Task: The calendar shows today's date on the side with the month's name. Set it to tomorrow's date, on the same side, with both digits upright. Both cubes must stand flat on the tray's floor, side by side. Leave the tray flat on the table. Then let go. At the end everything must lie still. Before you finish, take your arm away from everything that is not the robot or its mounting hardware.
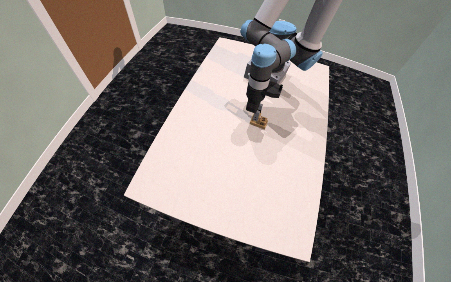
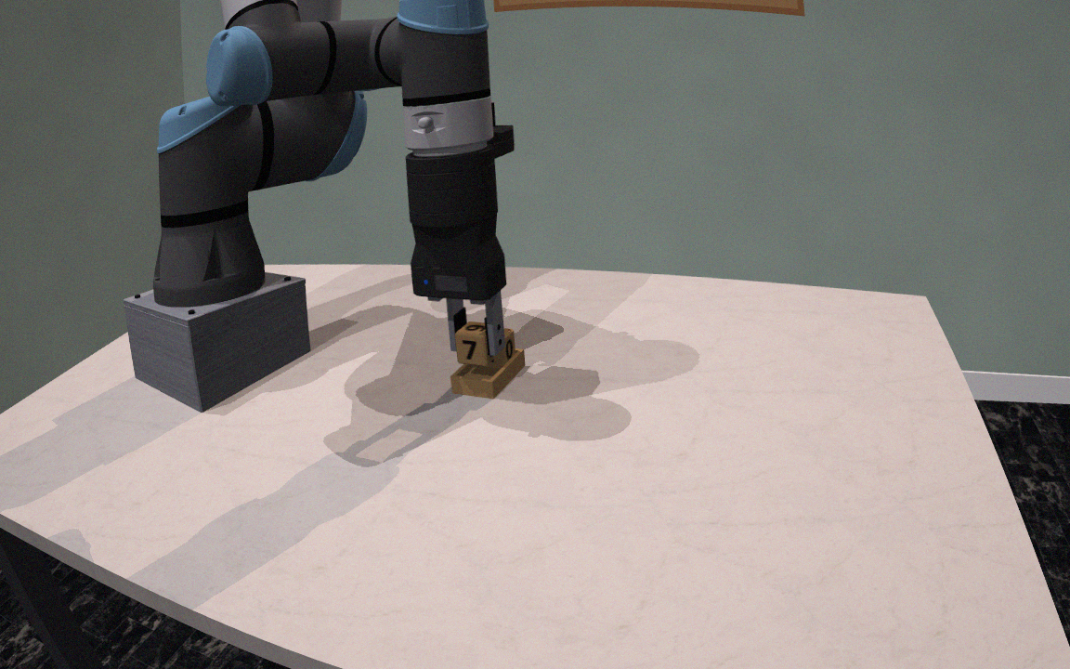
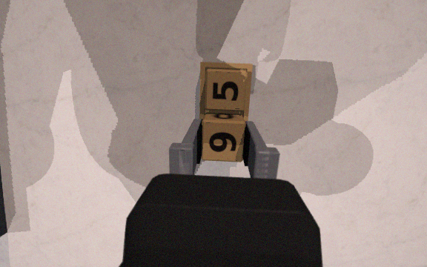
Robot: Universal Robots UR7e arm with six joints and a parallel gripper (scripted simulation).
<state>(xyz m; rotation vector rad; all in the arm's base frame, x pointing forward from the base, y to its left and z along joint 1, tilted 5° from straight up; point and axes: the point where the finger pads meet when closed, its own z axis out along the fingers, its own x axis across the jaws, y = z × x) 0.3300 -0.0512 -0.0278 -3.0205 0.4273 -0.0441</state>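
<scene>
My hand is 50 mm above the wooden calendar tray and 20 mm to the right of it.
</scene>
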